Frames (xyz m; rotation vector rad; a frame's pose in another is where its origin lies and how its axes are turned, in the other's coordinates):
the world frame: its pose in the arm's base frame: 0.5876 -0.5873 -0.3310 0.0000 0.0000 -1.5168
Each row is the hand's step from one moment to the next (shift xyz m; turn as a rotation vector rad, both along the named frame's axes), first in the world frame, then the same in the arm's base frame.
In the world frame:
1: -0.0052 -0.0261 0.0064 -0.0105 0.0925 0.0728
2: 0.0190 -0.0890 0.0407 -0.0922 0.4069 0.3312
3: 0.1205 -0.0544 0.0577 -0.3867 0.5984 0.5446
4: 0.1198 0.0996 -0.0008 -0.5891 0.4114 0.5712
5: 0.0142 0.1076 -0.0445 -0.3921 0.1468 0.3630
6: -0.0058 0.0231 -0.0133 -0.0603 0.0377 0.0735
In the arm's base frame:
1: -0.0263 0.0038 0.0064 0.0918 0.0155 0.0728
2: -0.0878 -0.0238 0.0407 0.4013 0.1140 0.3312
3: -0.0478 -0.1233 0.0577 0.5767 0.4184 0.5446
4: 0.1059 -0.1142 -0.0008 0.3790 0.6104 0.5712
5: 0.1082 -0.0084 -0.0445 0.1254 0.3995 0.3630
6: 0.0228 0.0070 -0.0133 0.0344 0.0622 0.0735

